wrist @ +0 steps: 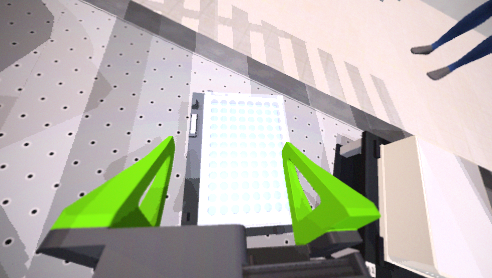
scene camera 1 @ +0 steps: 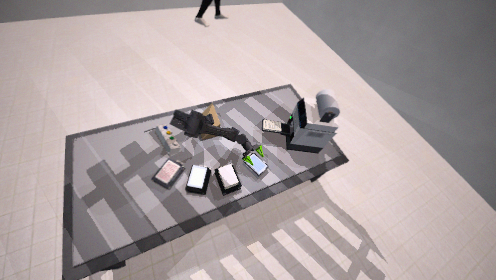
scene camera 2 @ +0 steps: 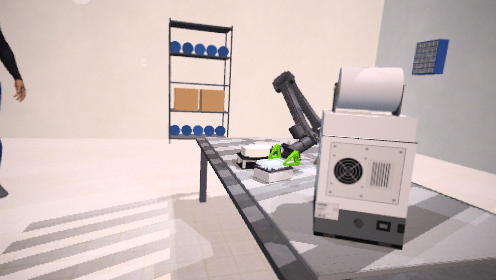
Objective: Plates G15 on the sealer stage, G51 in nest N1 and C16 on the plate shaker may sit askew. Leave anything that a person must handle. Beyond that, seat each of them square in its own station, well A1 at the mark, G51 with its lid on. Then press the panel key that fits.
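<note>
My gripper point(scene camera 1: 255, 155) point(scene camera 2: 278, 159) point(wrist: 232, 144) is open and empty, its green fingers on either side of a pale blue many-well plate point(scene camera 1: 257, 164) point(scene camera 2: 270, 163) point(wrist: 245, 160). That plate lies on a low grey-white station point(scene camera 2: 273, 175); a dark strip of the station shows along the plate's left side in the wrist view. A cream plate point(scene camera 1: 272, 125) lies on the stage of the sealer point(scene camera 1: 312, 135) point(scene camera 2: 370, 125). A tall white plate point(scene camera 1: 228, 175) point(scene camera 2: 254, 150), a flat white plate point(scene camera 1: 199, 176) and a pink plate point(scene camera 1: 168, 171) sit in dark nests. The key panel point(scene camera 1: 168, 138) has coloured keys. Labels are unreadable.
A tan wedge-shaped object point(scene camera 1: 213, 116) stands behind the arm. The sealer carries a large roll point(scene camera 1: 328, 103) point(scene camera 2: 371, 90). In the wrist view the tall white block point(wrist: 410, 200) stands right of my right finger. A person's legs point(scene camera 1: 209, 11) point(wrist: 460, 47) show beyond the table.
</note>
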